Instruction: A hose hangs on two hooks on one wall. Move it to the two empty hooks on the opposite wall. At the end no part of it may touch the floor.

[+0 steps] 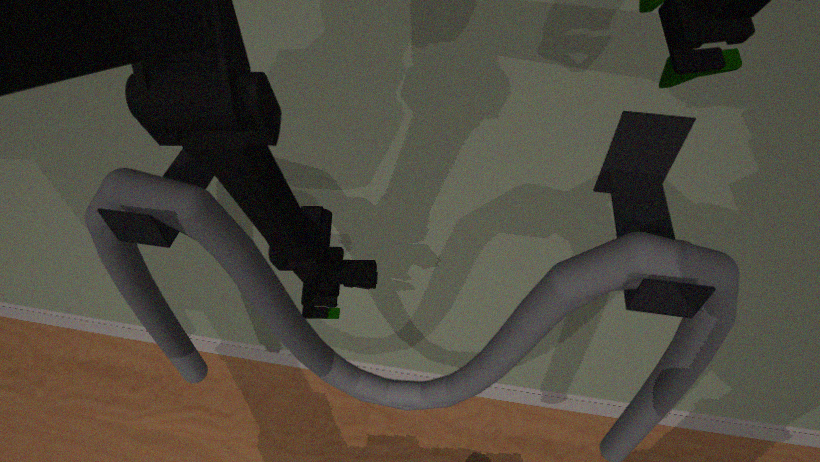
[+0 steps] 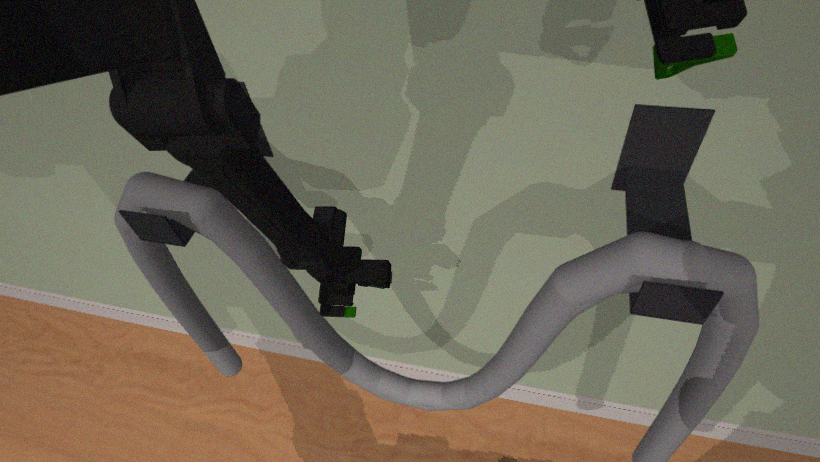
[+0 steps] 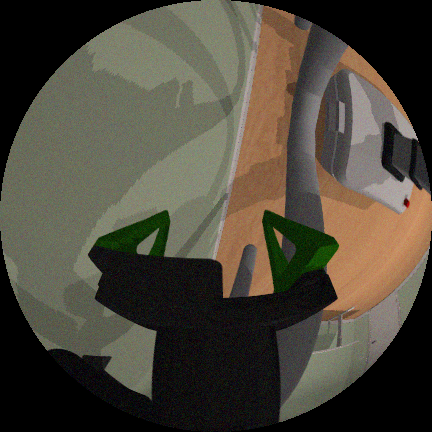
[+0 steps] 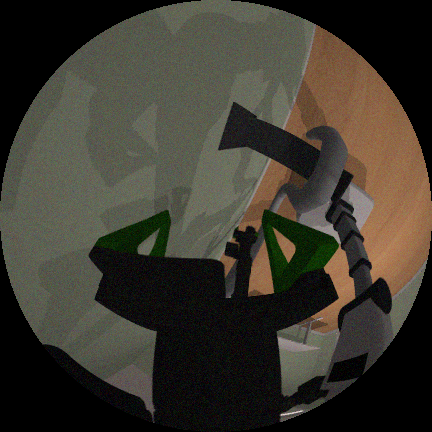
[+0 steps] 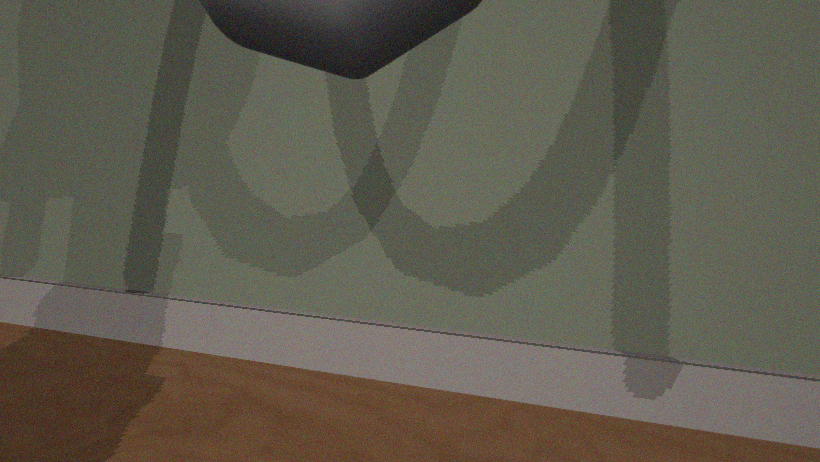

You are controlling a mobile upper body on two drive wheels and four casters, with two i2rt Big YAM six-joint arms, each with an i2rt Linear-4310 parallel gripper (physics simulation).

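Frame: origin at the left arm's base, x ahead, y left, z up, level; millimetres.
Where they show: left gripper, fingertip midpoint: [image 3: 215, 215] [image 4: 244, 227]; right gripper, fingertip midpoint: [image 1: 654, 48] [image 2: 652, 37] [image 4: 215, 214].
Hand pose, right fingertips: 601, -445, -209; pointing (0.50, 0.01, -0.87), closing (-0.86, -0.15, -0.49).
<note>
After its pixels a point has its place, as x, y, z.
A grey hose [image 1: 413, 394] @(512, -175, -965) [image 2: 436, 396] @(509, -180, -966) [image 3: 302, 125] @(539, -112, -968) [image 4: 327, 170] @(474, -506, -392) [image 5: 350, 34] @(503, -168, -1033) hangs over two dark hooks, the left hook [image 1: 137, 226] @(519, 197, -423) [image 2: 154, 226] @(519, 196, -423) and the right hook [image 1: 665, 298] @(418, -482, -429) [image 2: 674, 301] @(417, -485, -425) [image 4: 285, 145] @(570, -515, -460). Its middle sags and both ends hang down. My left gripper [image 1: 329, 313] [image 2: 347, 311] [image 3: 215, 215] @(647, -4, -770) is open and empty, on the wall side of the hose's left slope; whether it touches the hose is unclear. My right gripper [image 1: 659, 43] @(601, -445, -209) [image 4: 215, 214] @(601, -445, -209) is open and empty, above the right hook. The opposite wall's empty hooks cannot be made out.
The green wall [image 1: 367, 143] @(741, -96, -462) [image 5: 516, 143] @(698, -387, -1017) stands close behind the hose, with a pale baseboard [image 5: 401, 361] @(707, -232, -1375) and wooden floor [image 1: 86, 401] @(642, 855, -1410) below. The grey robot base [image 3: 365, 125] @(226, -237, -1150) stands across the hose from the wall. My left forearm [image 1: 246, 200] @(461, 1, -311) passes behind the hose near the left hook.
</note>
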